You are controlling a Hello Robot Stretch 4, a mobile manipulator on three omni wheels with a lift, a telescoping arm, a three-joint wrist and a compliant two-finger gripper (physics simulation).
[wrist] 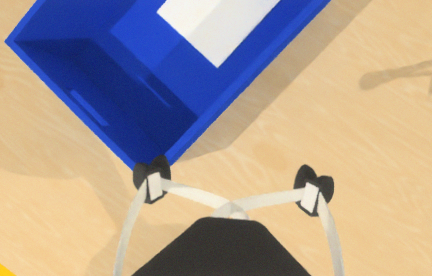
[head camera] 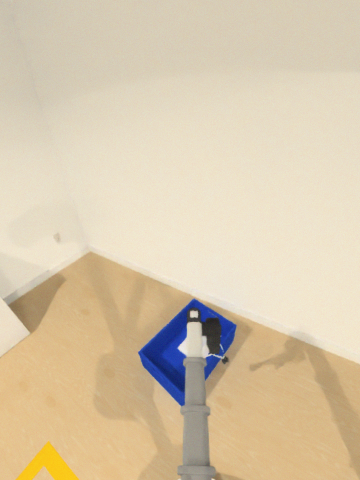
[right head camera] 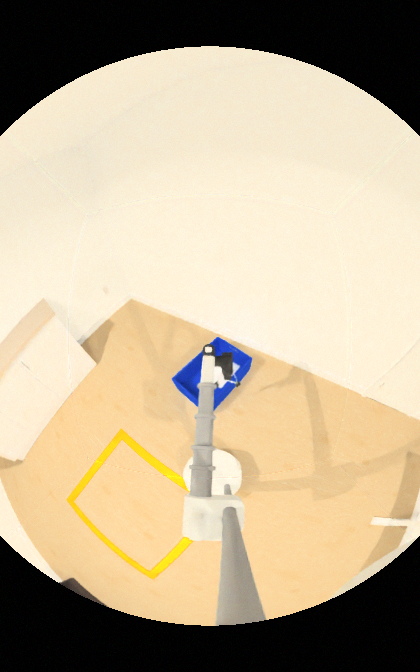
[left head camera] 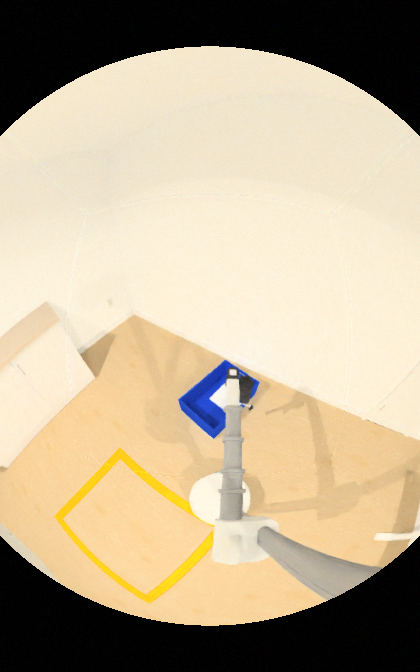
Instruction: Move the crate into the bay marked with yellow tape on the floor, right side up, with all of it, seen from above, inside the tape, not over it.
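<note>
The blue crate stands right side up on the floor near the wall, a white rectangle on its inner bottom. The arm partly hides it in the head views. The yellow-tape bay lies nearer the robot, to the left; the crate is outside it. My gripper is open, its fingertips wide apart. In the wrist view the left fingertip overlaps the crate's near corner; whether they touch is unclear. The right fingertip is over floor, with nothing between them.
A long wall runs close behind the crate and meets another at the left corner. A white box-like piece of furniture stands at the left. A round white part shows beneath the arm, beside the tape. A dark object shows at lower left.
</note>
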